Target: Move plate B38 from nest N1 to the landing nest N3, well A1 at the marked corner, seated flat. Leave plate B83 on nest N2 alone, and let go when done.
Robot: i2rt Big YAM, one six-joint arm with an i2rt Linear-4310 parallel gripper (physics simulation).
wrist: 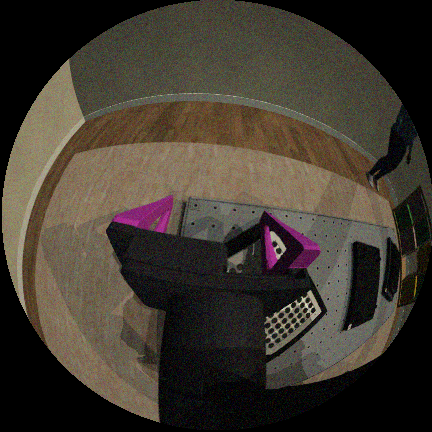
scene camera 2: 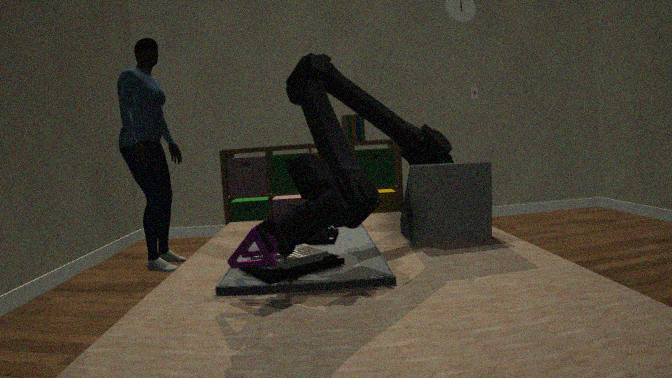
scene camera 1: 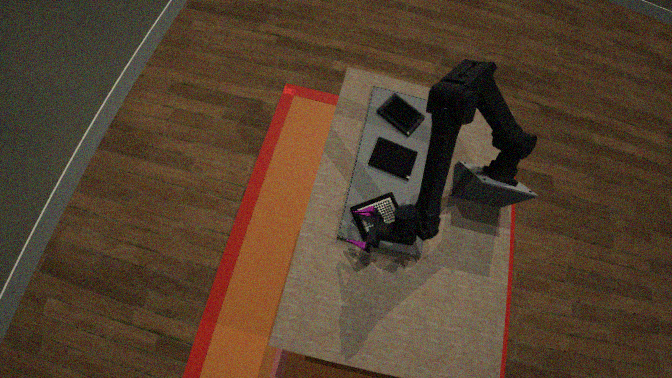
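Note:
A pale plate with a grid of wells [scene camera 1: 386, 207] [scene camera 2: 307, 254] [wrist: 295, 320] sits on the black nest at the board's near end; the arm partly covers it. My gripper [scene camera 1: 356, 227] [wrist: 218, 207] is open and empty, low over this nest, tilted. One magenta finger overlaps the plate in the scene camera 1 view; the other is beyond its near side. A black nest or dark plate [scene camera 1: 393, 158] [wrist: 364, 285] lies mid-board, and another dark nest [scene camera 1: 400, 114] [wrist: 391, 270] stands at the far end. Plate and nest labels and well A1 cannot be read.
The grey perforated board [scene camera 1: 362, 185] [scene camera 2: 370, 255] [wrist: 337, 280] lies on the wooden table [scene camera 1: 310, 310] [scene camera 2: 450, 325]. The arm's grey base block [scene camera 1: 492, 195] [scene camera 2: 450, 200] stands right of the board. A person [scene camera 2: 142, 110] [wrist: 400, 137] stands beyond the table.

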